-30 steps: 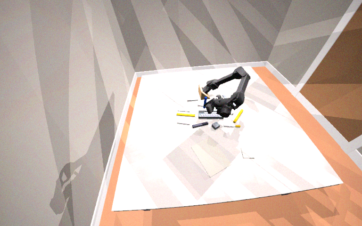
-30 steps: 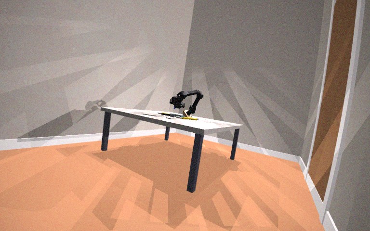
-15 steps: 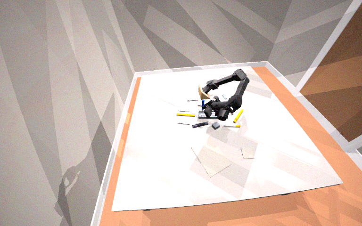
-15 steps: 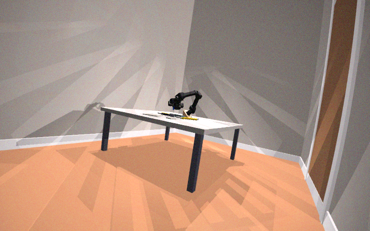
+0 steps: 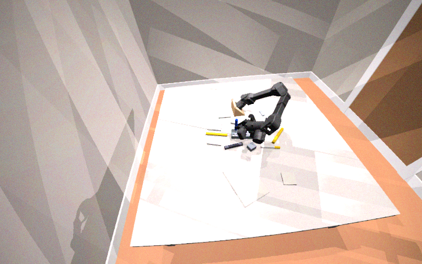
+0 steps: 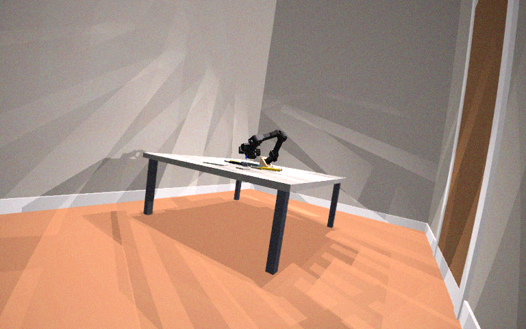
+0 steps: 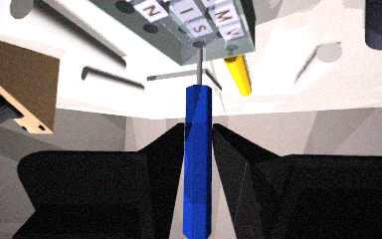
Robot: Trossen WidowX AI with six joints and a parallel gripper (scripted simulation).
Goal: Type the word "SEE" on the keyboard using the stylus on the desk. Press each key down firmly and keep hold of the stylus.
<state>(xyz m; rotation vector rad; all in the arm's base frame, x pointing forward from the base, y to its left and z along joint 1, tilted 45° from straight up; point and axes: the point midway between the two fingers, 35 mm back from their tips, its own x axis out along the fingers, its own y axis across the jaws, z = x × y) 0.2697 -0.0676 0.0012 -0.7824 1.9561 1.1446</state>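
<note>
Right now the dark marker is 10 cm ahead of my gripper tip, 3 cm to the right of it and 7 cm below it. Also, from my gripper tip: grey block 12 cm ahead, 8 cm to the left, 7 cm below; then stylus 1 cm below; then paper sheet 34 cm ahead, 1 cm to the right, 8 cm below.
</note>
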